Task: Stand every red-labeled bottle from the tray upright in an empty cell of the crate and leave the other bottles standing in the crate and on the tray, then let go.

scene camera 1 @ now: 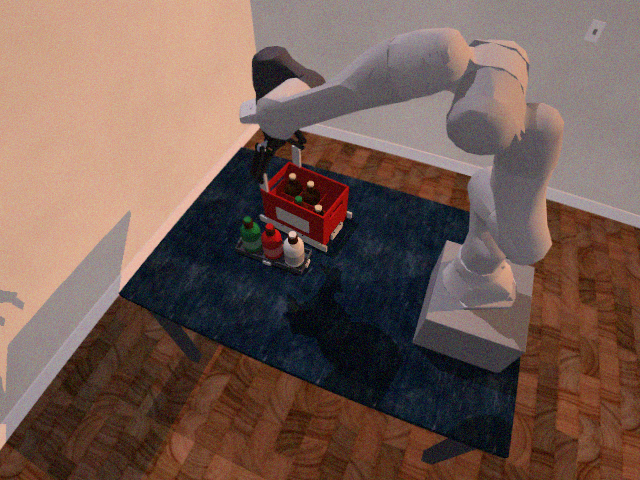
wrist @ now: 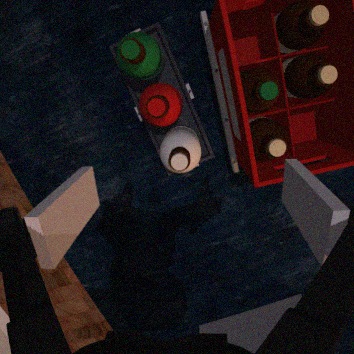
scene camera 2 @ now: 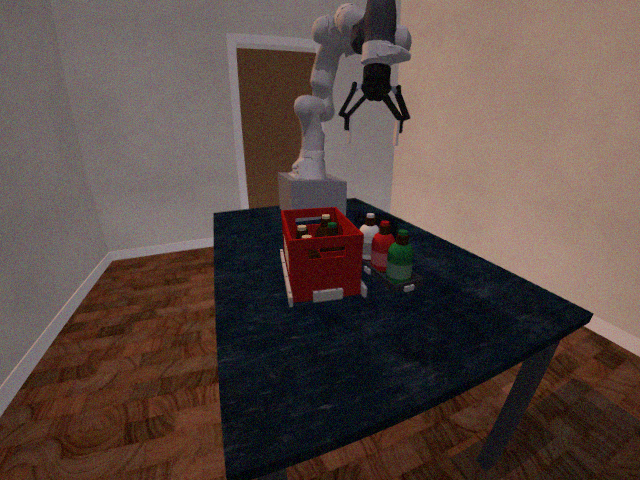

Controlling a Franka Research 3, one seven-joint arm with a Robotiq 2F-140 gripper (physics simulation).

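The red bottle (scene camera 1: 271,246) (scene camera 2: 382,251) (wrist: 168,104) stands upright in the middle of the tray (scene camera 2: 416,280) (wrist: 201,131), between a green bottle (scene camera 1: 251,238) (scene camera 2: 400,259) (wrist: 145,62) and a white bottle (scene camera 1: 294,253) (scene camera 2: 368,241) (wrist: 182,140). The red crate (scene camera 1: 336,219) (scene camera 2: 325,273) (wrist: 239,120) holds several dark bottles with cream caps or a green cap. Two empty cells show in the wrist view, at the upper left and lower right. My gripper (scene camera 1: 280,168) (scene camera 2: 373,138) (wrist: 186,182) is open and empty, high above the bottles and crate.
The crate stands close beside the tray on the dark blue table (scene camera 1: 217,289) (scene camera 2: 310,361) (wrist: 65,100). White brackets hug the bases of both. The arm's grey pedestal (scene camera 1: 470,330) (scene camera 2: 312,192) stands at the table's other end. Walls rise beyond the table.
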